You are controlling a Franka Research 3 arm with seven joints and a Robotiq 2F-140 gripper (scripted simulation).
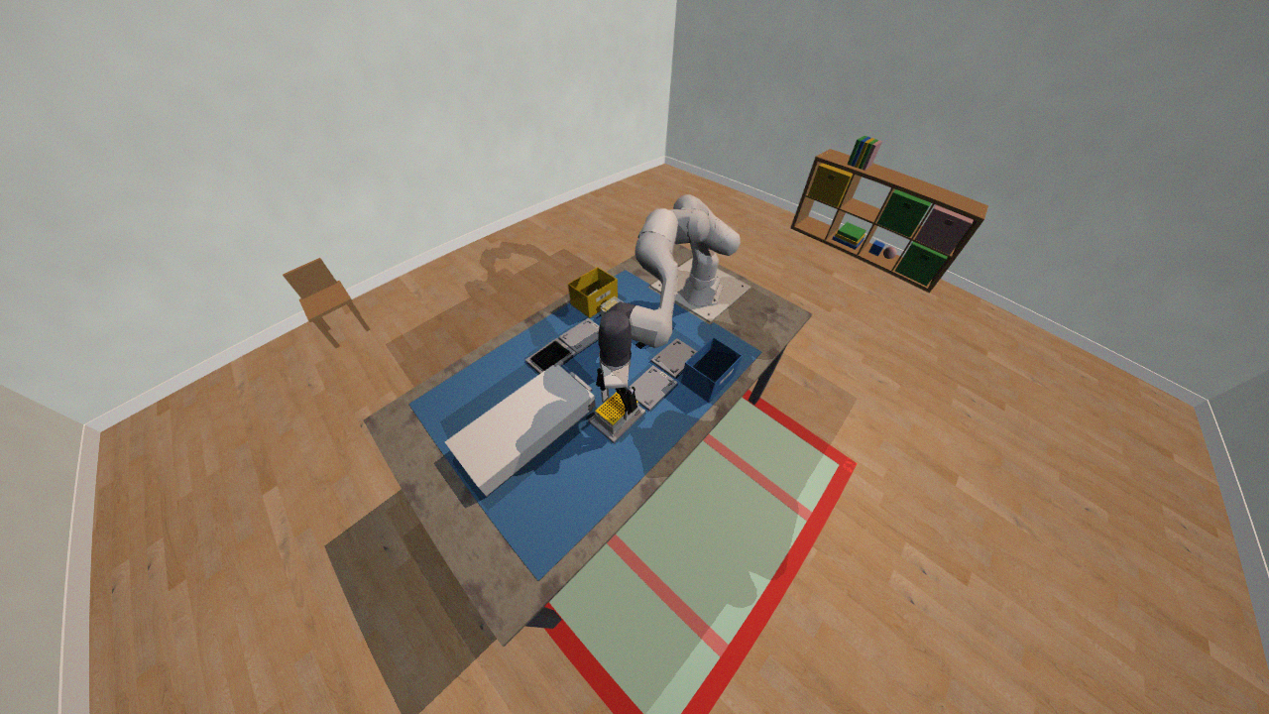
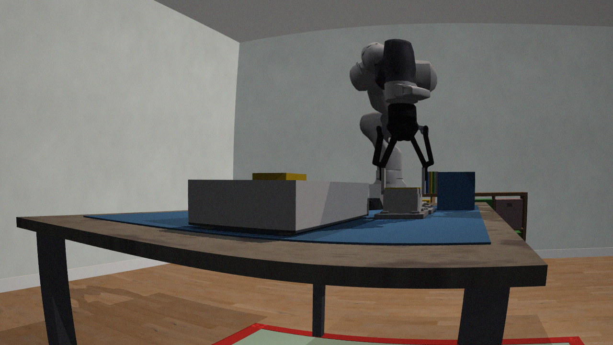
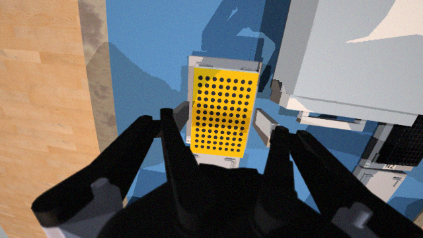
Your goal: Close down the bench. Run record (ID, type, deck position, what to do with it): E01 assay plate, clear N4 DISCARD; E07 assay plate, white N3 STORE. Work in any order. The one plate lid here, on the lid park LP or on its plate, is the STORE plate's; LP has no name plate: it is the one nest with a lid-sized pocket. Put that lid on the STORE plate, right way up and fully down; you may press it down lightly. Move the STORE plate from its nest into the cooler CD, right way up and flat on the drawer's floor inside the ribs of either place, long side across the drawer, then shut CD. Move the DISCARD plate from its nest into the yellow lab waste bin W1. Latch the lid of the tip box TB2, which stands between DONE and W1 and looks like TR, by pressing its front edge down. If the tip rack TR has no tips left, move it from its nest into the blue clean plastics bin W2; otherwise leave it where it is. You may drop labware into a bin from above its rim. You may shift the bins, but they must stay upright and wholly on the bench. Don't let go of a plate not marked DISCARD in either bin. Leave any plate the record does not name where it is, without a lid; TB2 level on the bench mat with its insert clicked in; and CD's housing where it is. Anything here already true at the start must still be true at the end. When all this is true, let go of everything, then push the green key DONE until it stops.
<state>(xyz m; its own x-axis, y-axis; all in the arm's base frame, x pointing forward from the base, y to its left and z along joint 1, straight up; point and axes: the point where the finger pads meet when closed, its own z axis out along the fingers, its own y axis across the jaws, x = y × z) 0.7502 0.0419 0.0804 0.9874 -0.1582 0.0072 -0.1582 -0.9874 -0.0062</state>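
My gripper is now 1 cm past the tip rack TR and 3 cm above it. Also, from my hand: nest N3: 17 cm behind, 4 cm to the left, 7 cm below; then plate lid: 7 cm ahead, 20 cm to the right, 5 cm below; then white plate: 7 cm ahead, 20 cm to the right, 6 cm below.
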